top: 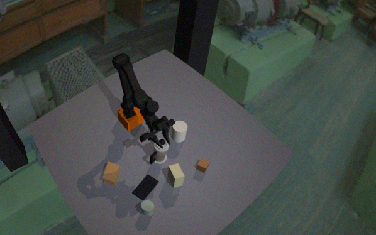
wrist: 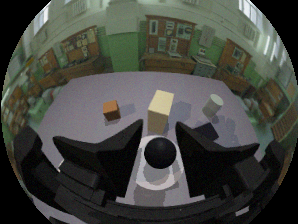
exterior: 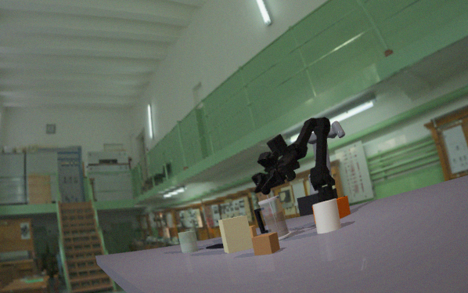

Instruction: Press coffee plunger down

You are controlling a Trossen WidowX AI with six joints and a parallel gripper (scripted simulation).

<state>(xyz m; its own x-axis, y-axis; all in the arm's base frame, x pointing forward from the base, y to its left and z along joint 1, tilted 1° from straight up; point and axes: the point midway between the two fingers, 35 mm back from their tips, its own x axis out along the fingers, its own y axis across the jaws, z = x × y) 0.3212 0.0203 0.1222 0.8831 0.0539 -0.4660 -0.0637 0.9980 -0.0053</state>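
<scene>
My gripper tip is now 4 cm past the coffee press, 2 cm to the left of it and 9 cm above it. Round my gripper tip: flat black plate (7 cm ahead, 17 cm to the right, 18 cm below); cream block (11 cm ahead, 1 cm to the right, 13 cm below); white cylinder (12 cm behind, 17 cm to the left, 13 cm below).
</scene>
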